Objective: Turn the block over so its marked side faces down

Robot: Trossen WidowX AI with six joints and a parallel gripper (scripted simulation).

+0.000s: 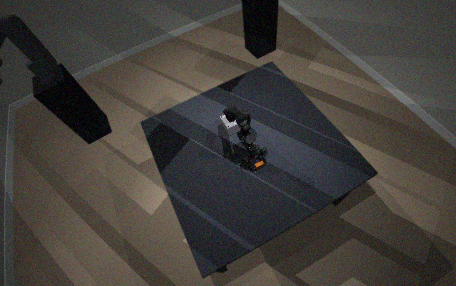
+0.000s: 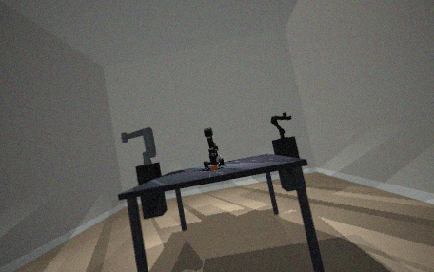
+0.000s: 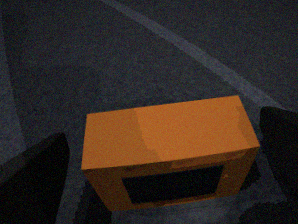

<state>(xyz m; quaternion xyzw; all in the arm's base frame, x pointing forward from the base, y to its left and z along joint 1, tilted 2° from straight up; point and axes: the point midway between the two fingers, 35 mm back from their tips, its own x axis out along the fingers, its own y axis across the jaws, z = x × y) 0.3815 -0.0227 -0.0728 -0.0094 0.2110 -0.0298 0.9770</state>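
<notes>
Now: the orange block 20 mm behind my gripper tip and 10 mm below it.
</notes>
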